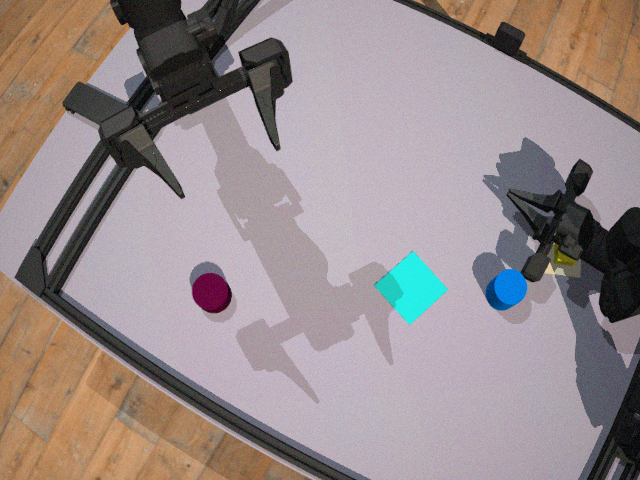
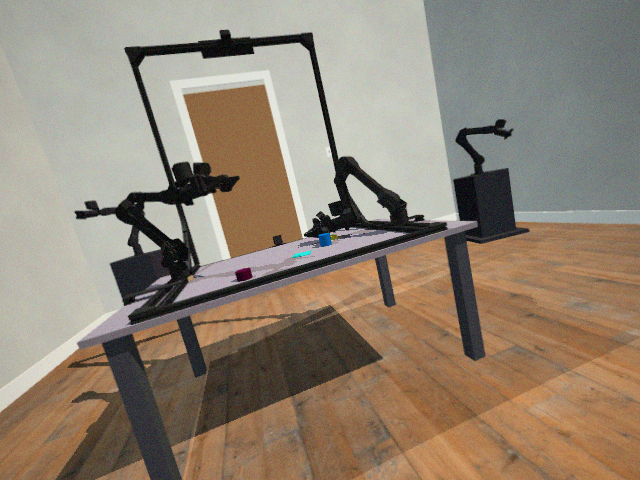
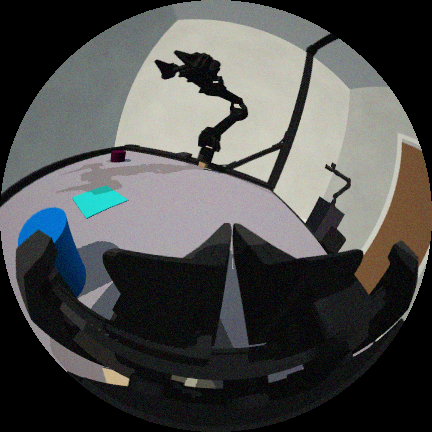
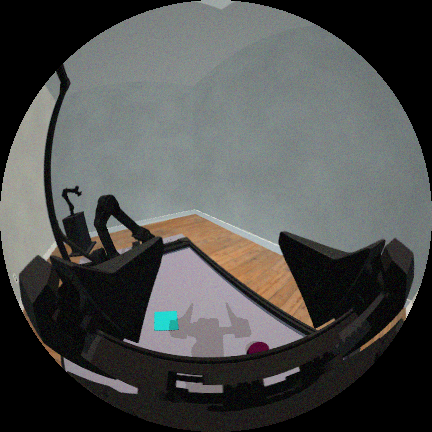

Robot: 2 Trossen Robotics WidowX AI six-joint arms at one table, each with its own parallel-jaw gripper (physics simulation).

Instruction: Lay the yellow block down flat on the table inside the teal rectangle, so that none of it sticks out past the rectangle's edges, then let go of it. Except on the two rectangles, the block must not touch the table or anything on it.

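Places are measured from the left arm's base along level axes (x up, y right, z ahead), in metres.
Pixels of known places: left gripper, fingertip midpoint: [image 1: 508, 191] [image 2: 304, 235] [image 3: 230, 228]; right gripper, fingertip midpoint: [image 1: 229, 172] [image 2: 231, 177] [image 3: 163, 55] [image 4: 222, 240]; left arm's base, link origin: [image 1: 636, 442] [image 2: 400, 224]; right arm's base, link origin: [image 2: 181, 278] [image 3: 203, 161].
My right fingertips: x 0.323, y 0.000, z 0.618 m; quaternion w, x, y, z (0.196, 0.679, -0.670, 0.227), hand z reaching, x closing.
For each thing: its top centre in the pictures, then the offset to it from my right fingertips. "pt": a spot on its surface instead.
- teal rectangle, surface spot: [image 1: 413, 288] [image 3: 96, 198] [image 4: 164, 319] [image 2: 302, 253] pt dx -0.341, dy +0.065, dz -0.191 m
- blue cylinder, top centre: [image 3: 39, 227] [image 1: 510, 286] [image 2: 323, 234] dx -0.294, dy +0.116, dz -0.312 m
- maroon cylinder, top centre: [image 1: 209, 291] [image 4: 258, 349] [image 3: 118, 151] [image 2: 242, 270] dx -0.312, dy -0.072, dz +0.049 m
- tan patch, surface spot: [image 1: 551, 270] pt dx -0.341, dy +0.184, dz -0.372 m
My left gripper [image 1: 514, 200] [image 2: 309, 233] [image 3: 230, 228] is low over the table, and its fingers are shut together with nothing between them. The teal rectangle [image 1: 413, 288] [image 2: 302, 254] [image 3: 99, 200] [image 4: 165, 320] lies empty on the table to the left of the gripper. My right gripper [image 1: 229, 171] [image 2: 232, 181] [image 4: 222, 240] is open and empty, high above the table's far left part.
A blue cylinder [image 1: 509, 288] [image 2: 325, 239] [image 3: 52, 241] stands between the teal rectangle and the left gripper, close to the wrist. A maroon cylinder [image 1: 210, 291] [image 2: 243, 274] [image 3: 118, 155] [image 4: 257, 347] stands at the left. A tan patch [image 1: 551, 270] lies by the block.
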